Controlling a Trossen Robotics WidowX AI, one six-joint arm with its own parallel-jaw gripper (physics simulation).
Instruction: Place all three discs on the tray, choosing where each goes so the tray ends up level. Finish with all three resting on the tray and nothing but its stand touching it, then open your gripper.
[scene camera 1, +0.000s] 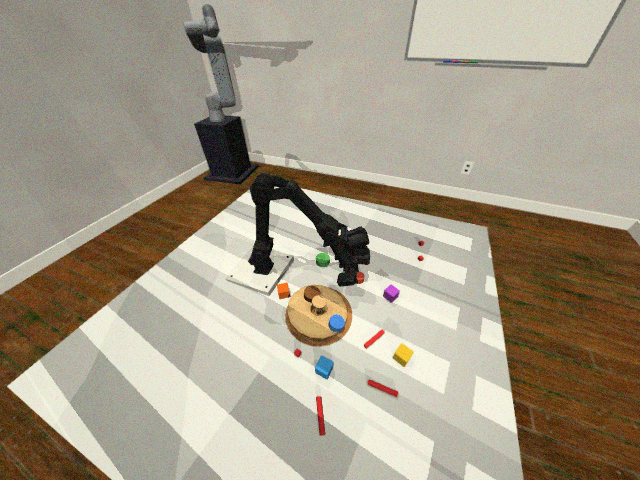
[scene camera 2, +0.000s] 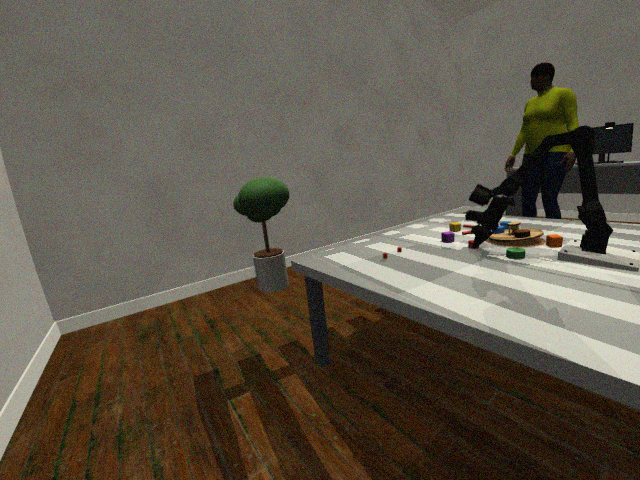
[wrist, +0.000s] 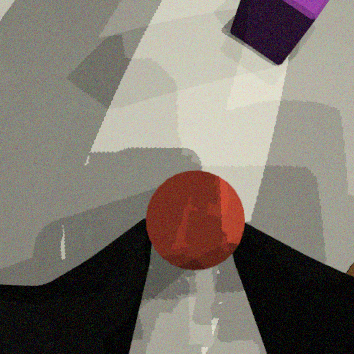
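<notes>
My gripper (scene camera 1: 353, 279) (wrist: 190, 226) is shut on the red disc (scene camera 1: 360, 277) (scene camera 2: 471, 243) (wrist: 195, 216), one finger on each side of it. The disc is low, at or near the table top; I cannot tell whether it touches. The green disc (scene camera 1: 322, 259) (scene camera 2: 515, 253) lies on the table, near the arm's base. The blue disc (scene camera 1: 337, 323) rests on the round wooden tray (scene camera 1: 300, 327) (scene camera 2: 537, 237), at the side away from the base. A dark brown round piece (scene camera 1: 311, 293) (scene camera 2: 522, 233) sits on the tray's base side. A wooden knob (scene camera 1: 318, 303) stands at the tray's middle. The stand is hidden.
An orange cube (scene camera 1: 283, 290) (scene camera 2: 554, 240) is beside the tray. A purple cube (scene camera 1: 391, 293) (scene camera 2: 447, 236) (wrist: 275, 31) is near the gripper. A yellow cube (scene camera 1: 403, 354), a blue cube (scene camera 1: 324, 367), red sticks (scene camera 1: 374, 338) (scene camera 1: 383, 388) (scene camera 1: 320, 415) and small red pieces (scene camera 1: 297, 353) (scene camera 1: 420, 258) lie around.
</notes>
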